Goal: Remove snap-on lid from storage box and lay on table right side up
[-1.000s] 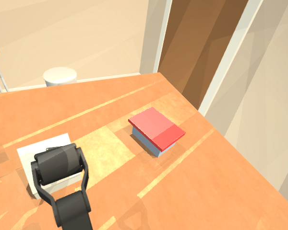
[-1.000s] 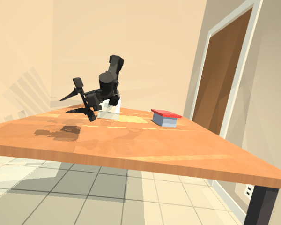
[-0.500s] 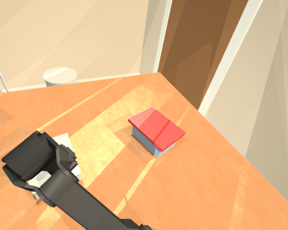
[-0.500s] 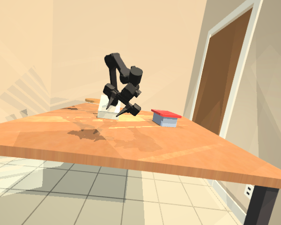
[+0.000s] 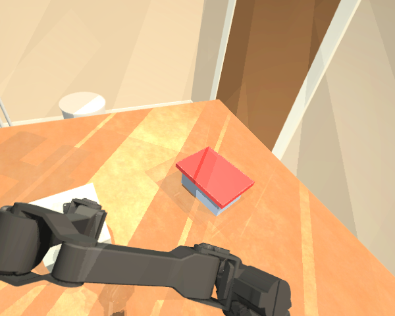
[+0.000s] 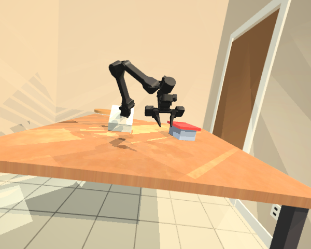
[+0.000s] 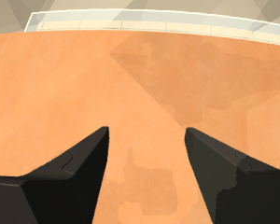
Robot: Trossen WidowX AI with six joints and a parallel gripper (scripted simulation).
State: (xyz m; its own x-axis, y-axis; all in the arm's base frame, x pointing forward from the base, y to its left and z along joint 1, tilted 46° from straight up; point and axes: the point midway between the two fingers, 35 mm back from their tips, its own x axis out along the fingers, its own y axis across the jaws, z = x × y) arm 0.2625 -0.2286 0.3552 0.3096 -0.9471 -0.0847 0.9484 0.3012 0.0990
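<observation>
Now: the lid 490 mm to the left of my gripper tip, 170 mm ahead of it and 50 mm below it. The rest, counted from my gripper tip: storage box (490 mm to the left, 170 mm ahead, 90 mm below).
</observation>
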